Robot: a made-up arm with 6 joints. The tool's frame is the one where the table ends. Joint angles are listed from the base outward.
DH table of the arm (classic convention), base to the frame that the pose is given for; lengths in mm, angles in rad. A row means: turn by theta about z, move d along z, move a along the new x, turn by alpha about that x. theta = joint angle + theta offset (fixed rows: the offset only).
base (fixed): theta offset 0.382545  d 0  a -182.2  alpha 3.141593
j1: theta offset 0.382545  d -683  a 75  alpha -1.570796
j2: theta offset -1.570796  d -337  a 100  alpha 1.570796
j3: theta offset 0  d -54  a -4  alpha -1.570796
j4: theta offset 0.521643  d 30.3  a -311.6  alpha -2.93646
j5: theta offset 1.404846  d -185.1  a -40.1  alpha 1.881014
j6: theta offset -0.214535  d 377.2  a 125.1  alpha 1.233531
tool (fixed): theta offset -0.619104  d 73.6  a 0  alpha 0
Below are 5 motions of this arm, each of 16 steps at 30 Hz.
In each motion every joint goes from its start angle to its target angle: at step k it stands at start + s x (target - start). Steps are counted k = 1, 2, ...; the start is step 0. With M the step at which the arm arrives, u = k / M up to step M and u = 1 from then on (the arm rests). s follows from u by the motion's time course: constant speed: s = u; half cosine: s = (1 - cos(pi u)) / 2; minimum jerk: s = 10 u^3 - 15 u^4 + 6 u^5.
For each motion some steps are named. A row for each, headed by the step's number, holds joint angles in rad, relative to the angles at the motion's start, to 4 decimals.
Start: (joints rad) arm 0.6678 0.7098 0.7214 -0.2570 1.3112 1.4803
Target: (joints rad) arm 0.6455 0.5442 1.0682 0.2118 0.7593 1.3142
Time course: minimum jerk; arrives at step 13
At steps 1, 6, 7, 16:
1: -0.0001 -0.0007 0.0014 0.0019 -0.0022 -0.0007
6: -0.0095 -0.0709 0.1485 0.2007 -0.2363 -0.0711
7: -0.0128 -0.0947 0.1983 0.2681 -0.3156 -0.0950
16: -0.0223 -0.1656 0.3468 0.4688 -0.5519 -0.1661

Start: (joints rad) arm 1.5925 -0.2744 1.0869 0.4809 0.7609 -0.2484
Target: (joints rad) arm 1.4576 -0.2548 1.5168 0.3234 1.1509 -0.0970
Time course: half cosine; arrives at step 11
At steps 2, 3, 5, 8, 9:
2: -0.0107 0.0016 0.0341 -0.0125 0.0310 0.0120
3: -0.0233 0.0034 0.0742 -0.0272 0.0673 0.0261
5: -0.0579 0.0084 0.1844 -0.0675 0.1672 0.0649
8: -0.1116 0.0162 0.3557 -0.1303 0.3227 0.1253
9: -0.1242 0.0180 0.3958 -0.1450 0.3590 0.1394

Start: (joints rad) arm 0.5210 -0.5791 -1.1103 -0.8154 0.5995 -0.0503
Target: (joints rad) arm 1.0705 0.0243 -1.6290 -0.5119 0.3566 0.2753
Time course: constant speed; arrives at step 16
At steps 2, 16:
2: 0.0687 0.0754 -0.0648 0.0379 -0.0304 0.0407
16: 0.5495 0.6034 -0.5187 0.3035 -0.2429 0.3256

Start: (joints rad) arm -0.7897 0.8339 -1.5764 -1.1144 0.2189 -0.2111
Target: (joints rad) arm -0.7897 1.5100 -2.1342 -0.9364 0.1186 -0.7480
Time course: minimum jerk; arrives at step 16
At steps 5, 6, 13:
5: 0.0000 0.1217 -0.1004 0.0320 -0.0181 -0.0966
6: 0.0000 0.1861 -0.1535 0.0490 -0.0276 -0.1478
13: 0.0000 0.6431 -0.5306 0.1693 -0.0954 -0.5107

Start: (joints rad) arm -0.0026 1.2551 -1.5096 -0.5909 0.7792 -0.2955
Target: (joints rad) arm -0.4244 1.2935 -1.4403 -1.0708 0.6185 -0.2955
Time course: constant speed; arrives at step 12
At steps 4, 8, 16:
4: -0.1406 0.0128 0.0231 -0.1600 -0.0536 0.0000
8: -0.2812 0.0256 0.0462 -0.3199 -0.1071 0.0000
16: -0.4218 0.0384 0.0693 -0.4799 -0.1607 0.0000

